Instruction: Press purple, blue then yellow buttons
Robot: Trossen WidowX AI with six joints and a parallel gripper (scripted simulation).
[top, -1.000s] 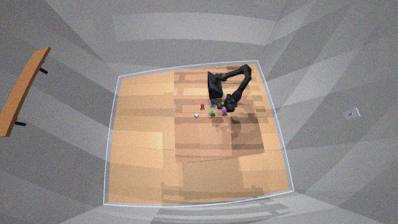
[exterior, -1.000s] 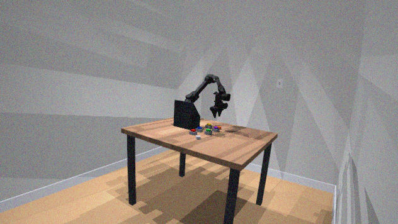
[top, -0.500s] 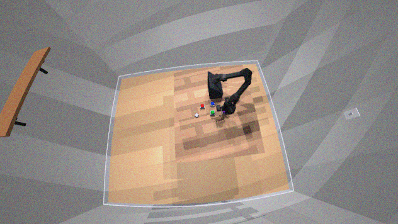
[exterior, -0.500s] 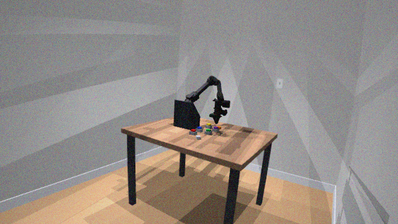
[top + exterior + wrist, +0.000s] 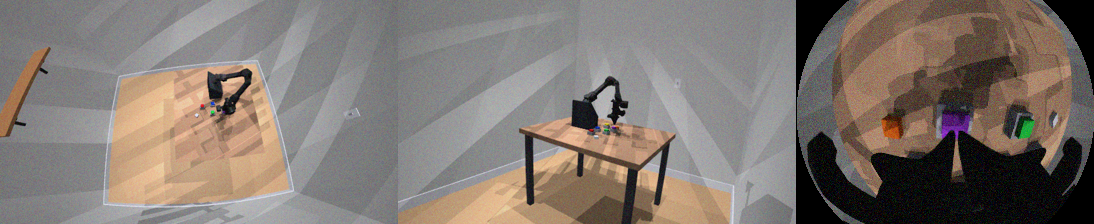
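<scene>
My gripper tip is 30 mm above the purple button. From my gripper tip the other things lie so: green button 10 mm behind, 130 mm to the right, 30 mm below; then orange block 20 mm behind, 100 mm to the left, 50 mm below; then yellow button 110 mm behind, 60 mm to the left, 30 mm below.
</scene>
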